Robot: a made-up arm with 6 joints.
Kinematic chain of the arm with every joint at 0, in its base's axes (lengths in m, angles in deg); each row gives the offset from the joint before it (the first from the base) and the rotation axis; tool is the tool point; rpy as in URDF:
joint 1: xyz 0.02 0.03 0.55 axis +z
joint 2: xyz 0 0.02 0.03 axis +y
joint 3: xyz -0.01 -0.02 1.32 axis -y
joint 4: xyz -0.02 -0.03 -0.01 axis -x
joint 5: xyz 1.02 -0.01 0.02 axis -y
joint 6: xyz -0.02 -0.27 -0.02 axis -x
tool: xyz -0.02 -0.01 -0.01 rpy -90 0 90
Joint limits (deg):
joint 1: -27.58..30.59
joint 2: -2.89..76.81
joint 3: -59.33..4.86
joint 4: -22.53..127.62
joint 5: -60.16..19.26
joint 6: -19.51..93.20
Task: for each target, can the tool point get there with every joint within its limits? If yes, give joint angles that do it. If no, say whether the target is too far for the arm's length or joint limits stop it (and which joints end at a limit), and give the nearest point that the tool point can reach.
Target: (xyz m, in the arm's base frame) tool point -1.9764 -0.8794 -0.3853
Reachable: no: joint limits stop it (at a limit: joint 1, joint 2, joint 3, joint 4, joint 5) | nearest point 0.3156 -0.4558 0.3182 | short by 2.435 m
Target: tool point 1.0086 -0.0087 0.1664
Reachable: yes | joints 12.32 66.57 -48.83 43.83 5.62 0.23
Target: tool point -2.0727 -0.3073 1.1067
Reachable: no: joint limits stop it (at a limit: joint 1, joint 2, joint 3, joint 4) | nearest point 0.1893 -0.3908 1.0193 | short by 2.265 m
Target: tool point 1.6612 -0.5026 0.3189
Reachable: yes | joints -18.32 64.76 -8.79 91.88 -50.00 -5.42
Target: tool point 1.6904 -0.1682 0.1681
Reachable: yes | joints 0.00 69.89 -7.18 50.03 -41.00 0.09
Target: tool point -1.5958 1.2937 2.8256
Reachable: no: too far | nearest point 0.6554 0.6165 2.2215 | short by 2.427 m
